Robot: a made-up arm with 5 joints. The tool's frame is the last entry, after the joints. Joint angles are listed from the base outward. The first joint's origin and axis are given. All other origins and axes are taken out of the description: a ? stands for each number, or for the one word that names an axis. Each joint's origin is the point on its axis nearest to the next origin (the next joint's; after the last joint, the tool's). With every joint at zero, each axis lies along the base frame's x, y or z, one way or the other. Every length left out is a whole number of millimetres.
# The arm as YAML. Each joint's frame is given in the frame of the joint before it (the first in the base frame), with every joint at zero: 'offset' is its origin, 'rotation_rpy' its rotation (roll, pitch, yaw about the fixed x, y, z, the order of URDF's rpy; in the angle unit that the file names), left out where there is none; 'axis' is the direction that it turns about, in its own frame. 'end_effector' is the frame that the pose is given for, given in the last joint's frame.
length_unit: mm
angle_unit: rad
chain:
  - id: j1
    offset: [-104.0, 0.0, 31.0]
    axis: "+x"
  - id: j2
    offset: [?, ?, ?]
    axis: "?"
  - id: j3
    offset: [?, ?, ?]
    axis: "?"
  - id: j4
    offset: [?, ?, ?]
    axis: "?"
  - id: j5
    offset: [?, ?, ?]
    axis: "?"
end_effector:
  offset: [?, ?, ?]
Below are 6 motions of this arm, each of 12 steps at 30 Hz.
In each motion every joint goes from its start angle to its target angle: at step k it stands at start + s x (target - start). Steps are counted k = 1, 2, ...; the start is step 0. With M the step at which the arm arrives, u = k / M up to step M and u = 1 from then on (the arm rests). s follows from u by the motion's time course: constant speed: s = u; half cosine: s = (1 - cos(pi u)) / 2; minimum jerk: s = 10 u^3 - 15 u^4 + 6 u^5.
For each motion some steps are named. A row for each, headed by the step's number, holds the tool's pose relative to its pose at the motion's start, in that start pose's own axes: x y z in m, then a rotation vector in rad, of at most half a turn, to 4 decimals.
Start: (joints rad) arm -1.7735 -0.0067 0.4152 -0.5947 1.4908
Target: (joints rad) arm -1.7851 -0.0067 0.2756 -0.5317 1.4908
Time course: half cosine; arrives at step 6
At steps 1, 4, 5, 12:
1: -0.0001 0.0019 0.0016 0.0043 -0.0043 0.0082
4: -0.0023 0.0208 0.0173 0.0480 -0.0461 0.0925
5: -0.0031 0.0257 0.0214 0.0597 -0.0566 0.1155
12: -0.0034 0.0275 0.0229 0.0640 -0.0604 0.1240

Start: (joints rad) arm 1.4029 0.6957 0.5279 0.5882 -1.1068
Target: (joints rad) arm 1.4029 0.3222 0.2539 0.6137 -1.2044
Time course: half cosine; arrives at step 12
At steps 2, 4, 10, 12:
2: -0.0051 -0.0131 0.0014 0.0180 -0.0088 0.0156
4: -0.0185 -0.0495 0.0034 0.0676 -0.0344 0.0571
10: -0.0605 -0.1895 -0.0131 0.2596 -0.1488 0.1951
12: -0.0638 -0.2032 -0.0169 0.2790 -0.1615 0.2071

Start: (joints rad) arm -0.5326 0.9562 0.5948 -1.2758 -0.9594
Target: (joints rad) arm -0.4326 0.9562 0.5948 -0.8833 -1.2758
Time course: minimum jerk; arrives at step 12
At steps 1, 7, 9, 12:
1: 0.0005 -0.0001 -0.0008 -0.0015 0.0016 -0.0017
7: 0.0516 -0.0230 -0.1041 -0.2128 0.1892 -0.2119
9: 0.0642 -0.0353 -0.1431 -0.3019 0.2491 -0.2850
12: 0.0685 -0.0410 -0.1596 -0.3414 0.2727 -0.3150

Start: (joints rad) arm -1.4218 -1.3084 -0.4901 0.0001 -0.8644
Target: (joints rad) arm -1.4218 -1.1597 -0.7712 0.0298 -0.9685
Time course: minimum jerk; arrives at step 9
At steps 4, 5, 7, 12:
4: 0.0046 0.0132 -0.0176 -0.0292 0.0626 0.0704
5: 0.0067 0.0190 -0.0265 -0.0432 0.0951 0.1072
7: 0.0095 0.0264 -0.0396 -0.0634 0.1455 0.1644
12: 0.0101 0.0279 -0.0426 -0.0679 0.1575 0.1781

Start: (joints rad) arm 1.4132 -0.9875 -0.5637 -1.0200 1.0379
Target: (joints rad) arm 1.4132 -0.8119 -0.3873 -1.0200 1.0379
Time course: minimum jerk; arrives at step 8
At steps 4, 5, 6, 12:
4: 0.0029 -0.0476 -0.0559 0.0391 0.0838 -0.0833
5: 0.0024 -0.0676 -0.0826 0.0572 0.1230 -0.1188
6: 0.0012 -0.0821 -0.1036 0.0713 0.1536 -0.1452
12: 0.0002 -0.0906 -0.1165 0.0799 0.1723 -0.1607

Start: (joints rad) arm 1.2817 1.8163 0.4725 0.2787 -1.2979
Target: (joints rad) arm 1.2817 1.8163 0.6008 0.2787 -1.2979
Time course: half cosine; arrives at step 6
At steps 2, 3, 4, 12:
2: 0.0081 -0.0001 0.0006 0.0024 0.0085 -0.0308
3: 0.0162 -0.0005 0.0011 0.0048 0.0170 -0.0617
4: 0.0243 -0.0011 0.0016 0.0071 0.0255 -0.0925
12: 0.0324 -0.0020 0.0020 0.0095 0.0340 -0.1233

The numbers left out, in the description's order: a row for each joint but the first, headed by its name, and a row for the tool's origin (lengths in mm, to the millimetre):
j2: xyz 0.0 -335.0 369.0, axis +y
j3: xyz 101.0 0.0 439.0, axis -z
j4: xyz -16.0 156.0 0.0, axis +y
j5: xyz 109.0 0.0 117.0, axis +z
tool: xyz 116.0 100.0 0.0

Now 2 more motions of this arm.
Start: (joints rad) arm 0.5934 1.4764 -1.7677 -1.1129 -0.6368
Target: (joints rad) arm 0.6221 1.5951 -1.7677 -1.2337 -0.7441
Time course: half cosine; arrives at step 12
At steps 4, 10, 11, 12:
4: 0.0114 -0.0255 0.0156 0.0372 -0.0177 -0.0500
10: 0.0388 -0.0991 0.0536 0.1378 -0.0622 -0.1893
11: 0.0406 -0.1047 0.0561 0.1451 -0.0652 -0.1996
12: 0.0412 -0.1066 0.0569 0.1476 -0.0662 -0.2032

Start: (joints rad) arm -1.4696 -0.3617 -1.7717 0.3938 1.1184
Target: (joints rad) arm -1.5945 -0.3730 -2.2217 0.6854 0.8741
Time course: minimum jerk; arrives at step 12
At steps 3, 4, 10, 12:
3: 0.0029 -0.0004 -0.0008 0.0293 0.0358 0.0223
4: 0.0054 -0.0005 -0.0021 0.0578 0.0742 0.0449
10: 0.0047 0.0066 -0.0206 0.2070 0.3843 0.1993
12: 0.0036 0.0071 -0.0218 0.2113 0.4002 0.2064

